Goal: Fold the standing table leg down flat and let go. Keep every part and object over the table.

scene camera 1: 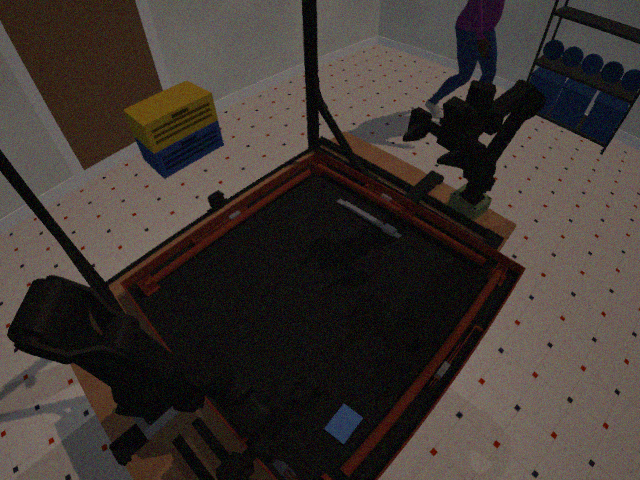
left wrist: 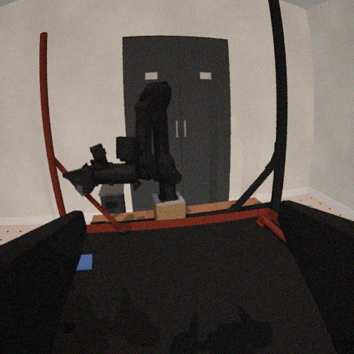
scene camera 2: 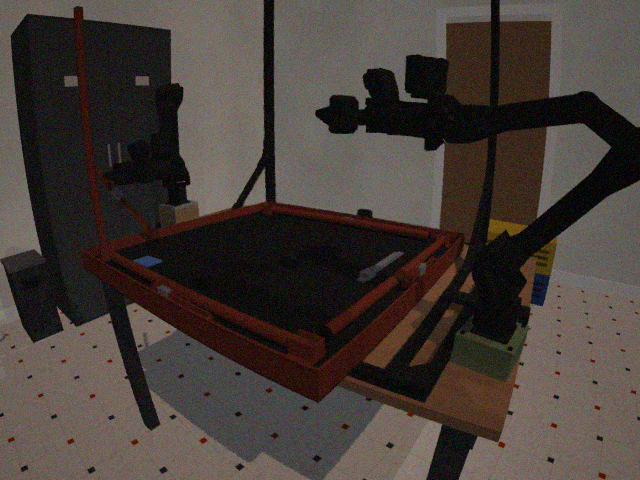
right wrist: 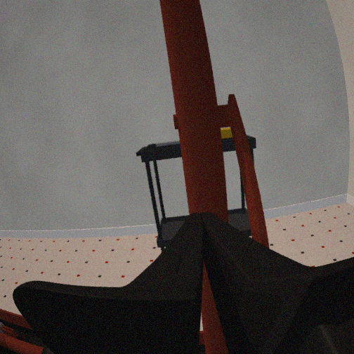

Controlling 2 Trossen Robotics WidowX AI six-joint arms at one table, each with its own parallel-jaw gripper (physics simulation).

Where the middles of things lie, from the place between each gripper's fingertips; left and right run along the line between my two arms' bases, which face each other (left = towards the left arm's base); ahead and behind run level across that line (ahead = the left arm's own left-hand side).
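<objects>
You'd find my left gripper 24 cm short of the blue square (scene camera 1: 341,426), 39 cm to the left of it and 33 cm above it.
Counting from my right hand, the square is 5 cm behind, 10 cm to the left and 22 cm below.
</objects>
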